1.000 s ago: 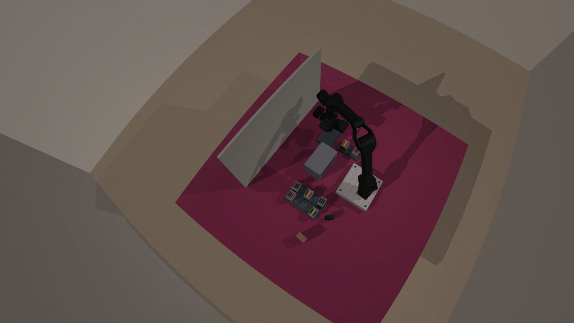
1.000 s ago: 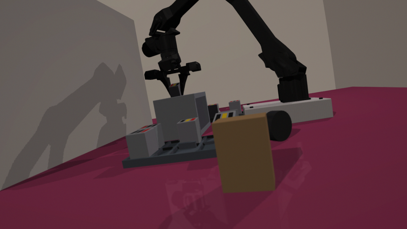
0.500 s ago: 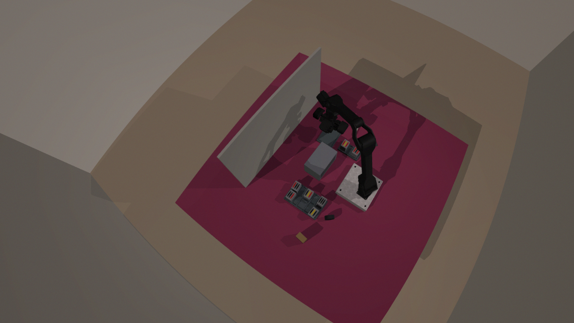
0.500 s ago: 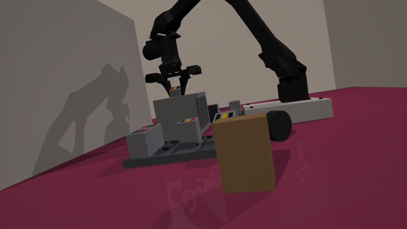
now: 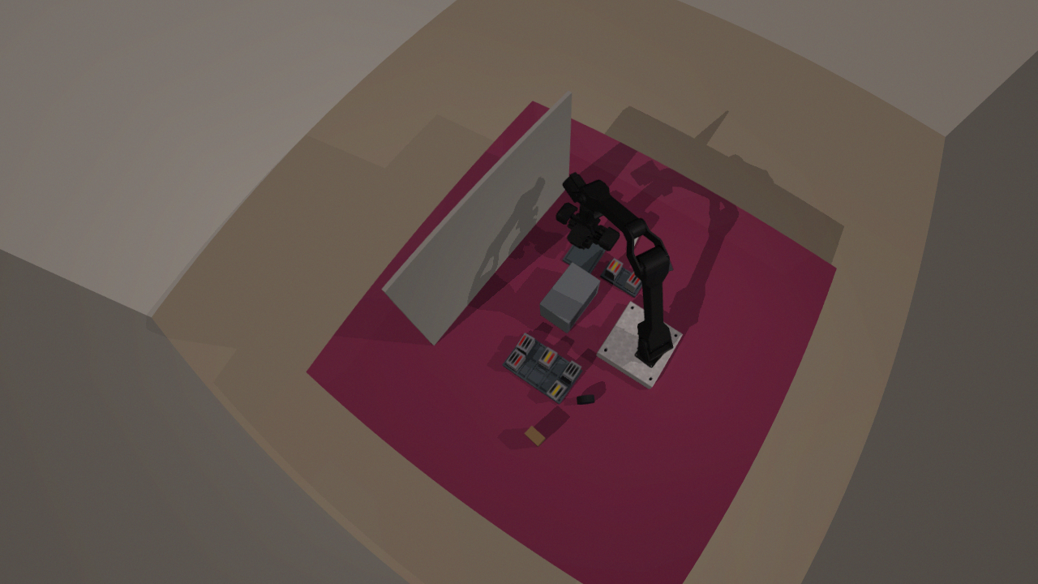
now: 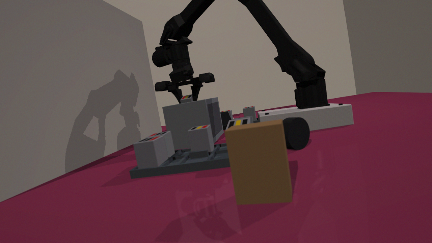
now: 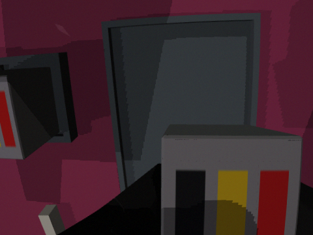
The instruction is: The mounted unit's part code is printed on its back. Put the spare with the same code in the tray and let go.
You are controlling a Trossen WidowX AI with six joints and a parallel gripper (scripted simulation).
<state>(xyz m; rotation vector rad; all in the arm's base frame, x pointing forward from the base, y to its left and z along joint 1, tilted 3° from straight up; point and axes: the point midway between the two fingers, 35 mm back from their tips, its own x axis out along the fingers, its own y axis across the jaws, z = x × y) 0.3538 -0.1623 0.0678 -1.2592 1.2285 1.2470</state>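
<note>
Now: gripper tip 70 mm above the dark tray and 10 mm past it. Round my gripper tip: mounted unit (180 mm to the left, 70 mm behind, 30 mm below); then white stick (130 mm to the right, 110 mm behind, 70 mm below); then grey spare (30 mm above).
</note>
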